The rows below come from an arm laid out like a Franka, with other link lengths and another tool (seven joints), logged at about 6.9 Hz.
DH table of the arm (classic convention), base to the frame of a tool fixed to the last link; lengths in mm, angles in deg. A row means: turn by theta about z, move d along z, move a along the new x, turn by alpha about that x. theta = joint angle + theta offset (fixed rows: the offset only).
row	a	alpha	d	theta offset
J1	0	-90	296.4	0
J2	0	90	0	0
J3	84.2	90	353.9	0
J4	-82.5	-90	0	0
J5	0	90	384	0
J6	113.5	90	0	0
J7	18.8	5	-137.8	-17.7
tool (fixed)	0	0	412.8	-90
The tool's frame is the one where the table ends.
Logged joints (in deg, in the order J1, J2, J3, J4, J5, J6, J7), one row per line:
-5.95, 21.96, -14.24, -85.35, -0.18, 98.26, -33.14
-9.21, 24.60, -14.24, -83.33, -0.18, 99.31, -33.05
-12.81, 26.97, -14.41, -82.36, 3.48, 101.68, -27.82
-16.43, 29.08, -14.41, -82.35, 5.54, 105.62, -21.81
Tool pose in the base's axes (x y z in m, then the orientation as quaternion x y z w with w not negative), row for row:
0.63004, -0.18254, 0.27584, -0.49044, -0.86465, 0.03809, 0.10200
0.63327, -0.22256, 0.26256, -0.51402, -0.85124, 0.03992, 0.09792
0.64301, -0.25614, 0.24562, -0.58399, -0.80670, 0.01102, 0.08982
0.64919, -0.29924, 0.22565, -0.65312, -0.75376, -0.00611, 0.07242
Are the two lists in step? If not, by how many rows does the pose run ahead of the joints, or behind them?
They are in step.
